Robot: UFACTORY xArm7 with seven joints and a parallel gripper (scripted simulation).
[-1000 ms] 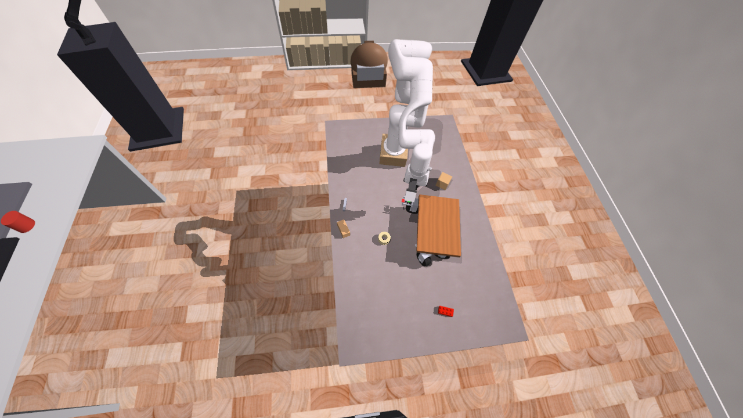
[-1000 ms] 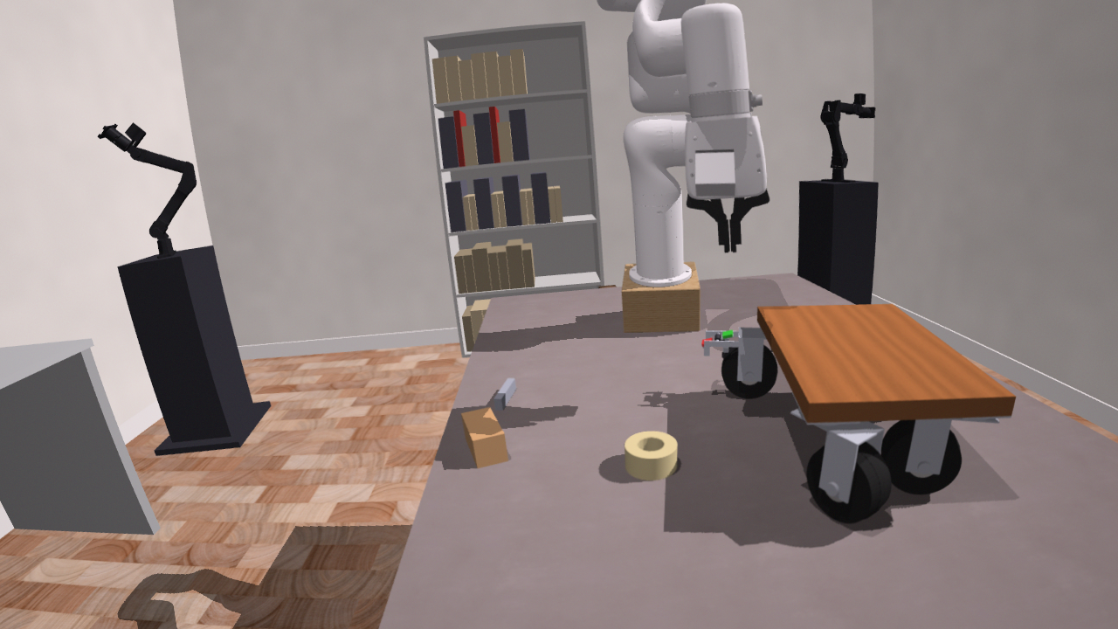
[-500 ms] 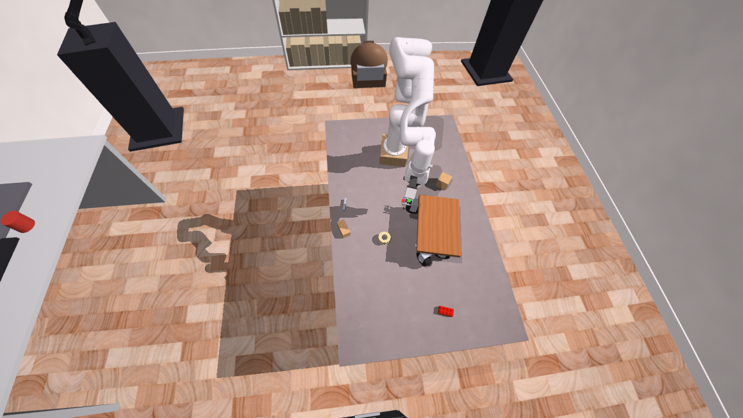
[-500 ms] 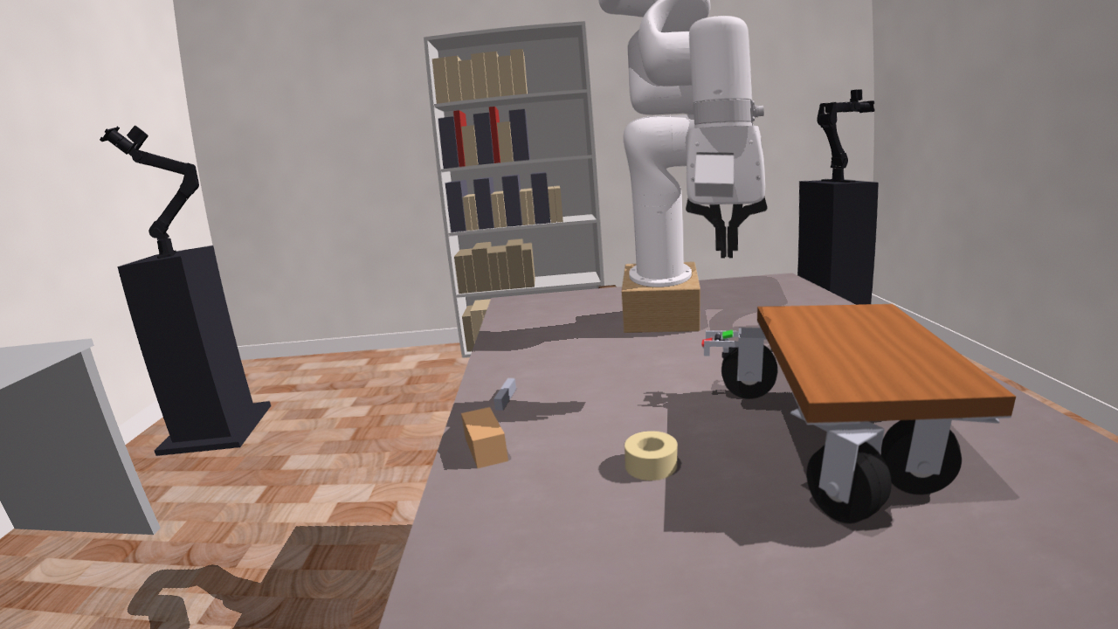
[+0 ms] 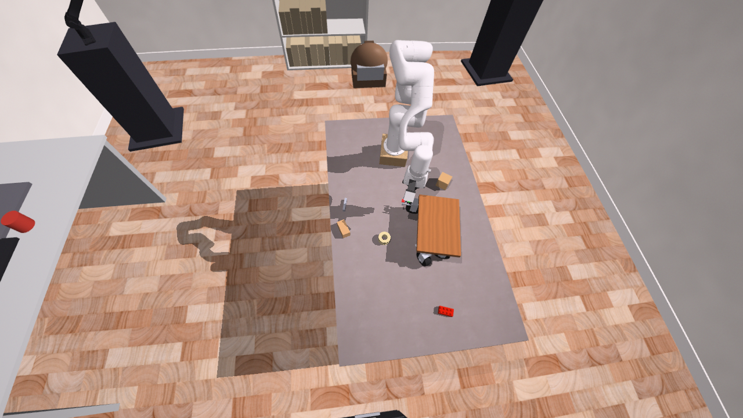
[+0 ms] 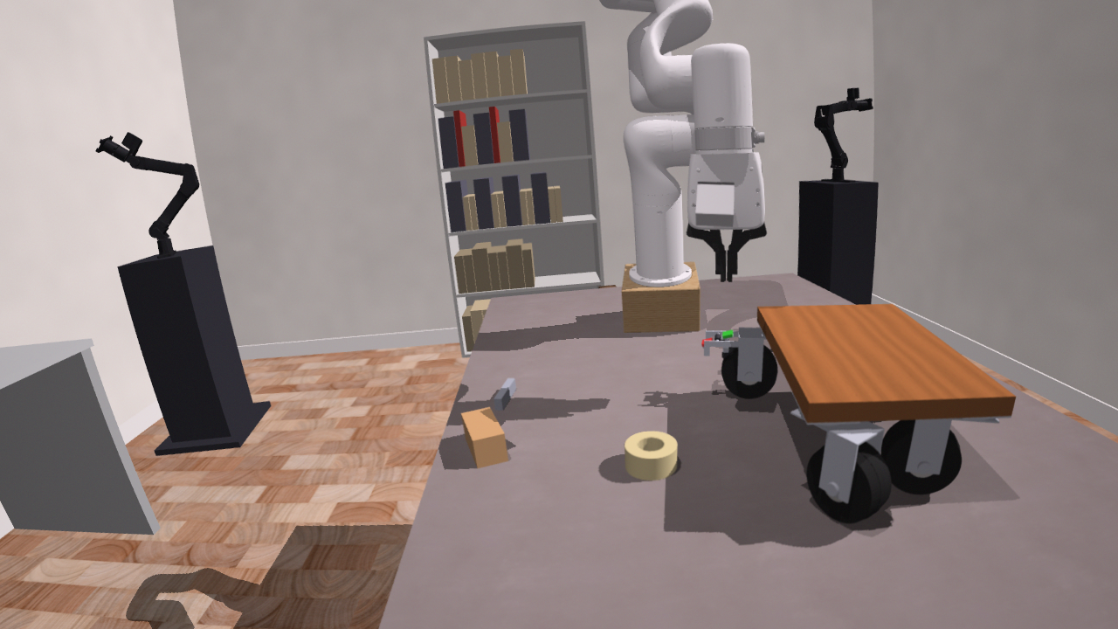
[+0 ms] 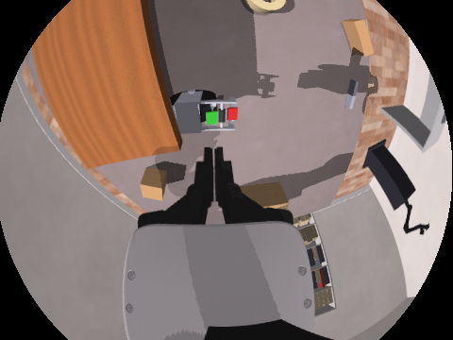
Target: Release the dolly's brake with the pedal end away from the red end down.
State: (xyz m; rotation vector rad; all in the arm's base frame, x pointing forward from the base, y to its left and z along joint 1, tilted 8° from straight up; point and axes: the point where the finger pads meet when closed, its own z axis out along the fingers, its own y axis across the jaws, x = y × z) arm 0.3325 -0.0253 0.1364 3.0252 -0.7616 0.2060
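My hand is 11 cm above the brake pedal and 1 cm to the left of it. From my hand the other things lie so: grey bar (31 cm to the right, 18 cm below, 9 cm behind); red brick (55 cm ahead, 17 cm below, 1 cm to the left); cream tape roll (17 cm below, 16 cm to the right, 14 cm ahead).
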